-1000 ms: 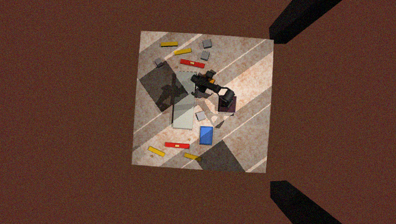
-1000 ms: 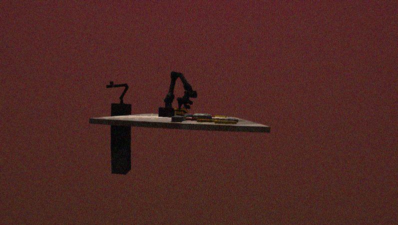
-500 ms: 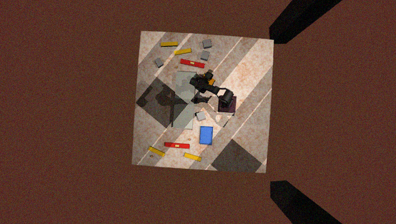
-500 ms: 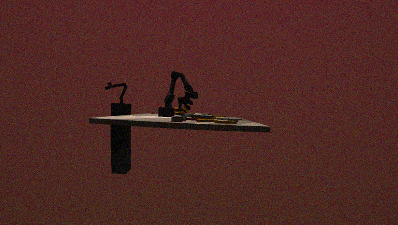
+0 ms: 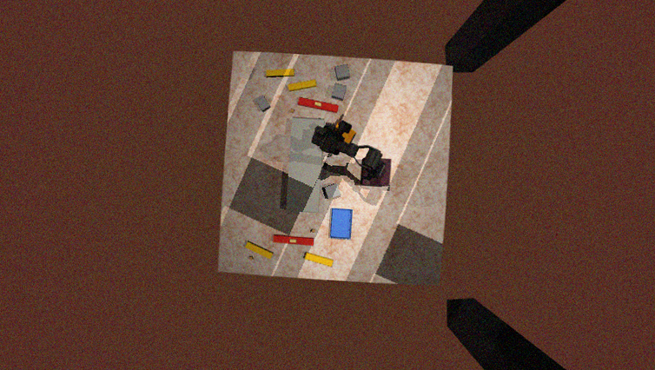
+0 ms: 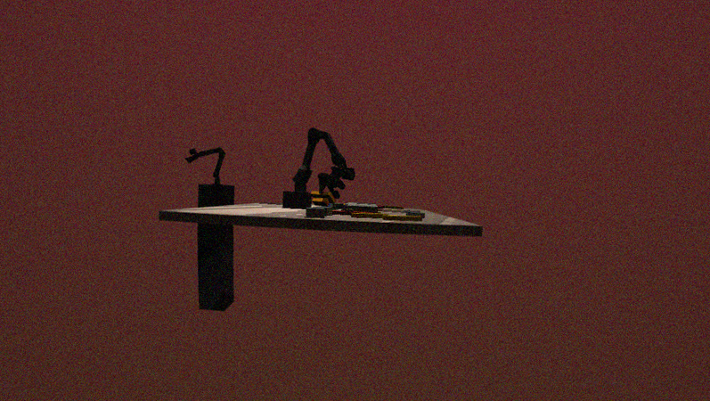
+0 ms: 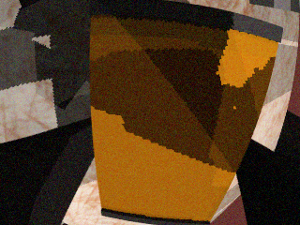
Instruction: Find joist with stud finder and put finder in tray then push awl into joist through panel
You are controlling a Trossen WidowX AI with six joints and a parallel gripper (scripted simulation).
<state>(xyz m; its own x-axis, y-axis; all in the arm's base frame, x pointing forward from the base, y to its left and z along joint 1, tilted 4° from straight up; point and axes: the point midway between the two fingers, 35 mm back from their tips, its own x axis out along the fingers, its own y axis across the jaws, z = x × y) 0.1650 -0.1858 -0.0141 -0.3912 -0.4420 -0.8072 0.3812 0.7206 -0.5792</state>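
Now: gripper tip 6 cm above the awl, 4 cm to the left of it and 2 cm short of it. The rest, counted from my gripper tip: stud finder (2 cm to the right, 2 cm below); blue tray (50 cm to the left, 6 cm below, 3 cm ahead).
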